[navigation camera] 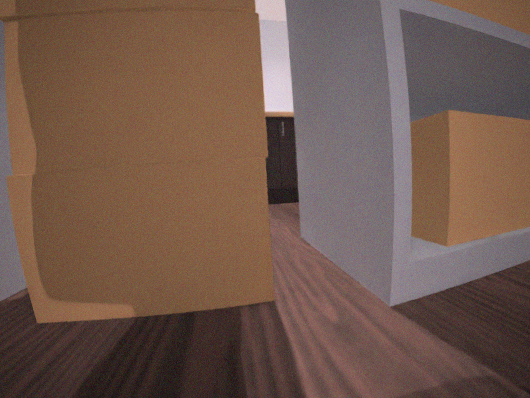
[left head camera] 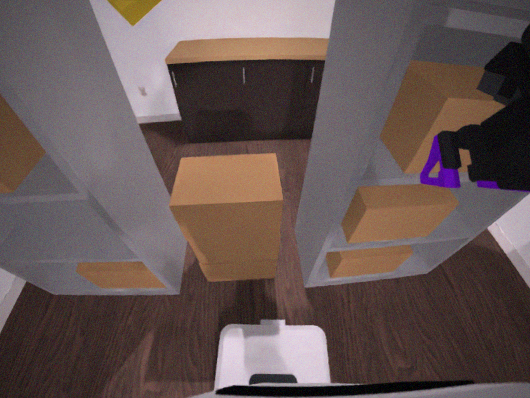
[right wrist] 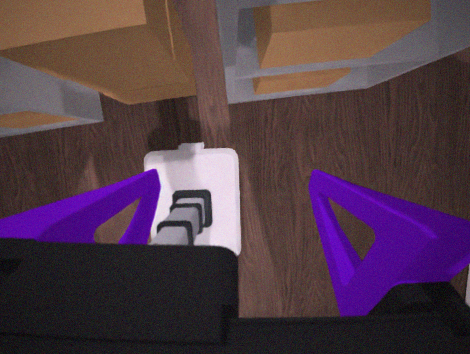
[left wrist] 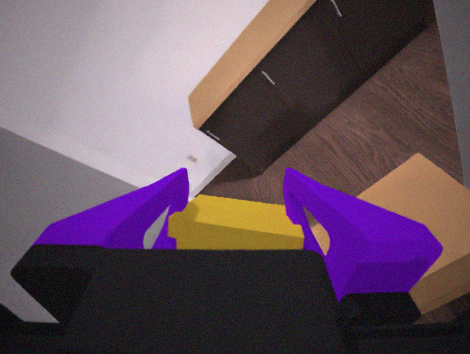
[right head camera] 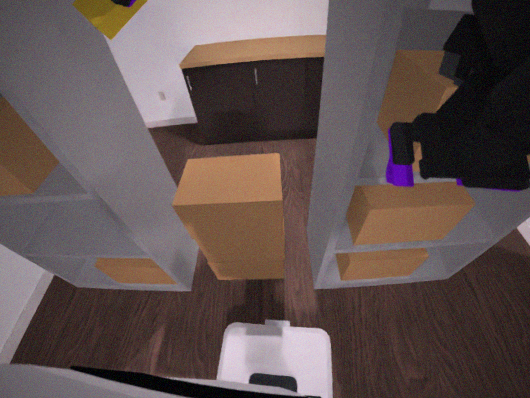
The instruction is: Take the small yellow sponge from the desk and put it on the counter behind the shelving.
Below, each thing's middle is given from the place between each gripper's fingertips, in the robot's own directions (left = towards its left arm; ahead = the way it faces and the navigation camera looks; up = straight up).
The small yellow sponge (left wrist: pixel 207 222) is 50 mm behind my left hand, 40 mm to the left of it and 30 mm below it.
The small yellow sponge is 49 cm to the left of my right hand, 24 cm ahead of it and 20 cm above it.
